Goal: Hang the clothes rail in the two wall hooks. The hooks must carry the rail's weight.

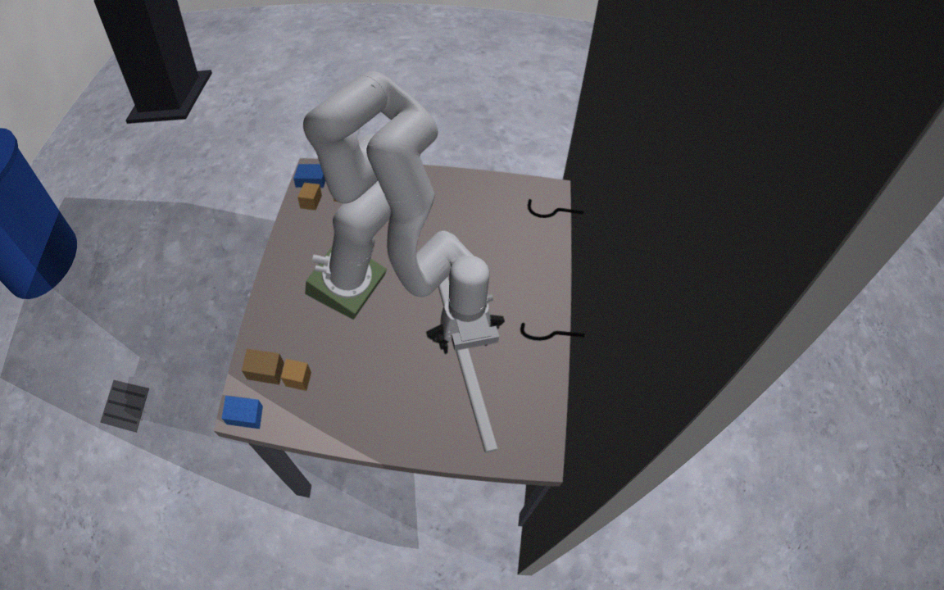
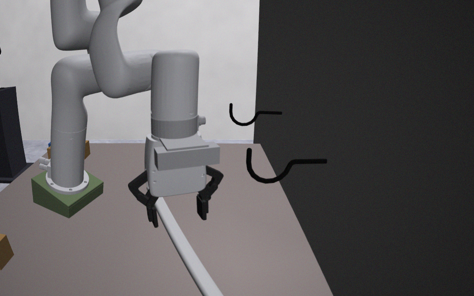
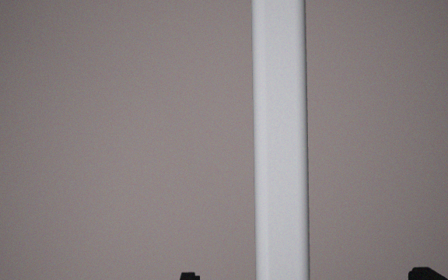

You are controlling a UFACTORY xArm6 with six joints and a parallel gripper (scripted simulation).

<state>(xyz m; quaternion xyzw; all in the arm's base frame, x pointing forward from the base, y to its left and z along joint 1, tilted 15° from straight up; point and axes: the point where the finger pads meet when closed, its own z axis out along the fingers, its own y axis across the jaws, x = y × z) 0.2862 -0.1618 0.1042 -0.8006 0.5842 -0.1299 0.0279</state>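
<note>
Right now the clothes rail is 6 cm below my hand. The rest, counted from my hand: dark wall panel (36 cm above, 28 cm ahead, 14 cm to the left).
</note>
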